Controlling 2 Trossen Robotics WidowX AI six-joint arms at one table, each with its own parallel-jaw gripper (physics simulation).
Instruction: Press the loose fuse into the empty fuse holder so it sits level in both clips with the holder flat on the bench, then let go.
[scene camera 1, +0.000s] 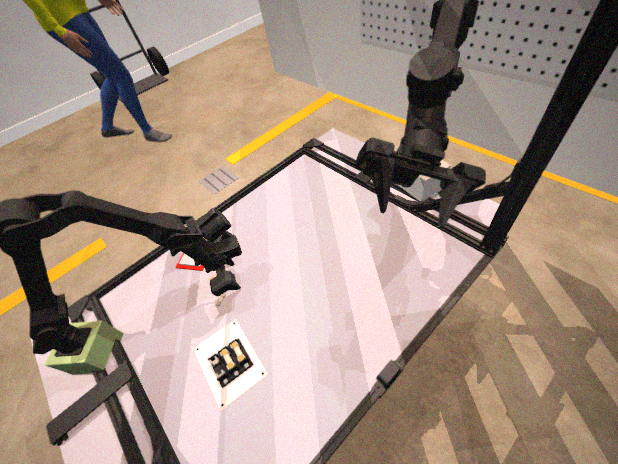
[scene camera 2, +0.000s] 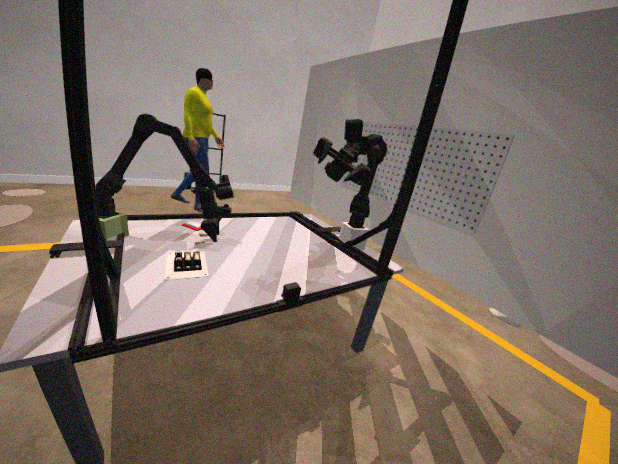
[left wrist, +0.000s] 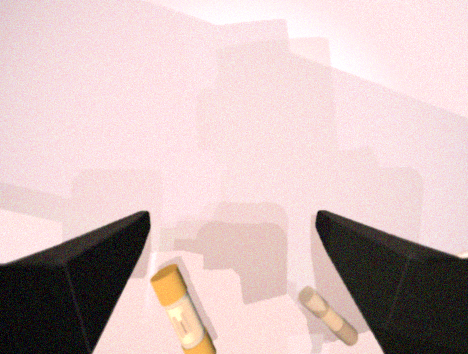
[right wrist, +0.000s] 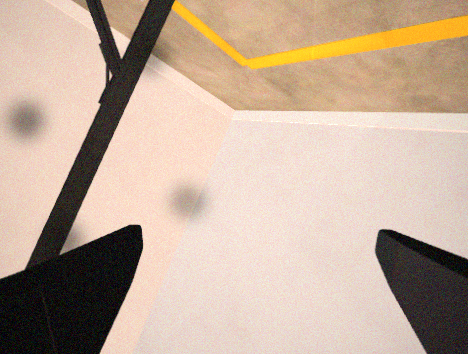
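Pixels of known places: left gripper, fingertip midpoint: (scene camera 1: 236, 276) (scene camera 2: 216, 238) (left wrist: 234, 218); right gripper, fingertip midpoint: (scene camera 1: 412, 219) (scene camera 2: 331, 171) (right wrist: 259, 238); left arm's base, origin of the base link: (scene camera 1: 74, 341) (scene camera 2: 104, 214); right arm's base, origin of the base link: (scene camera 2: 355, 225).
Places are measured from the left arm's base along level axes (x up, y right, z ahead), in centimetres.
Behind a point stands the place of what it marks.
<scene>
A black fuse holder block (scene camera 1: 232, 362) {z 38.4, x -5.3, y 5.7 cm} (scene camera 2: 187, 261) {z 38.4, x -5.7, y 7.2 cm} lies flat on a white board (scene camera 1: 235, 331) {z 36.8, x -8.6, y -2.9 cm} (scene camera 2: 172, 273) {z 35.8, x -8.6, y 11.2 cm}. Two of its places hold fuses with orange ends; the leftmost is empty. A loose fuse with orange caps (left wrist: 182, 312) {z 29.9, x -7.4, y -20.1 cm} lies on the table, low and left of centre between my left fingers in the left wrist view. A smaller beige fuse (left wrist: 328, 316) {z 31.6, x -7.8, y -12.5 cm} (scene camera 1: 220, 300) {z 31.5, x -7.9, y -11.7 cm} lies to its right there, near the right-hand finger. My left gripper (left wrist: 234, 218) {z 34.8, x -8.3, y -19.2 cm} (scene camera 1: 224, 273) {z 34.8, x -8.3, y -19.2 cm} is open and empty above the table, beyond the board. My right gripper (right wrist: 259, 238) {z 76.9, x 29.1, y -2.7 cm} (scene camera 1: 413, 218) {z 76.9, x 29.1, y -2.7 cm} is open and empty, raised at the far right.
A red-rimmed tray (scene camera 1: 190, 267) {z 19.8, x -8.2, y -23.8 cm} (scene camera 2: 191, 227) {z 20.2, x -8.2, y -23.5 cm} lies by the left arm. A green block (scene camera 1: 95, 350) {z 5.0, x -1.8, y 1.8 cm} (scene camera 2: 115, 225) {z 5.0, x -3.0, y 0.6 cm} surrounds that arm's base. Black rails (scene camera 1: 260, 181) {z 39.0, x -7.3, y -58.0 cm} edge the table, with a small black block (scene camera 1: 390, 372) {z 73.2, x -3.3, y 10.2 cm} (scene camera 2: 291, 291) {z 73.1, x -4.3, y 11.5 cm} on one. A person (scene camera 2: 199, 112) walks behind.
</scene>
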